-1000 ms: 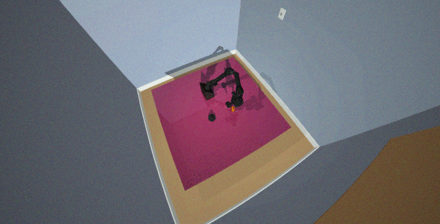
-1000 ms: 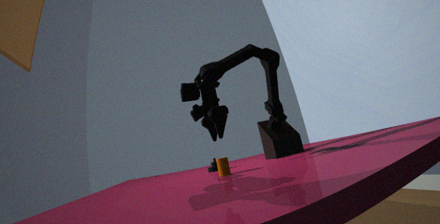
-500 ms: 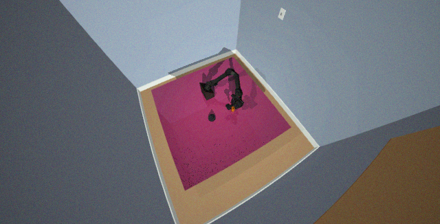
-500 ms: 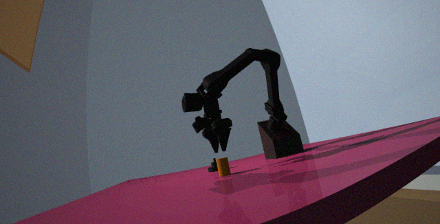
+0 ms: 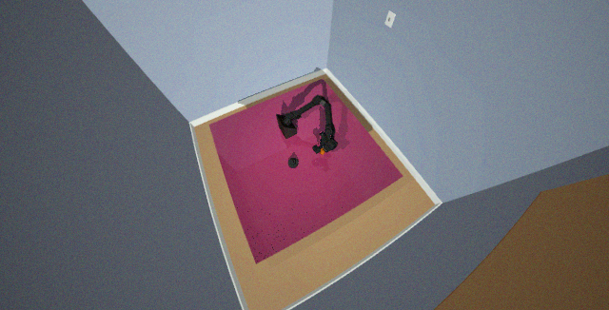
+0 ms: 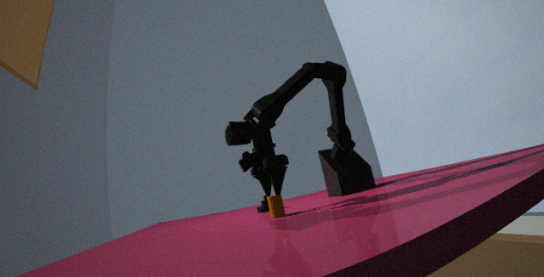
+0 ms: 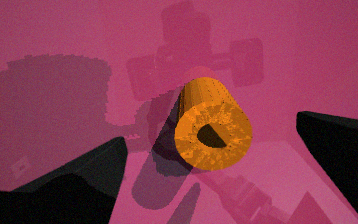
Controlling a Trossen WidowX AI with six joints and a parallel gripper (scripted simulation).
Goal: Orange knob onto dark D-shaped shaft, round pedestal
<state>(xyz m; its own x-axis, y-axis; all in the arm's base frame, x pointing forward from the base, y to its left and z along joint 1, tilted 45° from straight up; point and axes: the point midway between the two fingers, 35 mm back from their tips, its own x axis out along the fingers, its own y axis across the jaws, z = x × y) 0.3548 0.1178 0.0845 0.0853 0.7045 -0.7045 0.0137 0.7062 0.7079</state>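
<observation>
Right now the orange knob is 30 mm below my gripper tip. Also, from my gripper tip: dark shaft: 260 mm to the right, 50 mm behind, 30 mm below.
</observation>
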